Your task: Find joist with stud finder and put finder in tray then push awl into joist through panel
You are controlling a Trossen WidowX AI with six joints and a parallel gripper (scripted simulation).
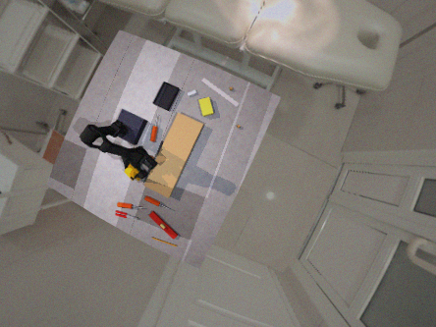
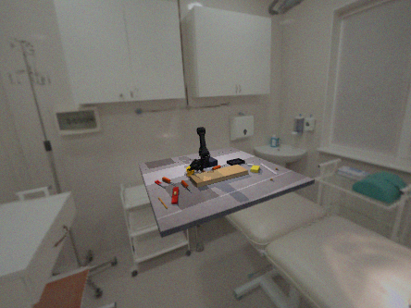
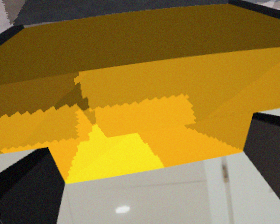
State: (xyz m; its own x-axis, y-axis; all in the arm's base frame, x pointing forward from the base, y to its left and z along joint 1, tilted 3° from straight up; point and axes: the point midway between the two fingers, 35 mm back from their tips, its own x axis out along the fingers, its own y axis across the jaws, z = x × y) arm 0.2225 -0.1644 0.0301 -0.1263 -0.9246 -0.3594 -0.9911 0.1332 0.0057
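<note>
My gripper tip is now 1 cm short of the yellow stud finder and 1 cm above it. The rest, counted from my gripper tip: pencil 44 cm ahead, 26 cm to the right, 6 cm below; awl 14 cm to the left, 6 cm below, 2 cm behind; red level 36 cm ahead, 16 cm to the right, 5 cm below.
</note>
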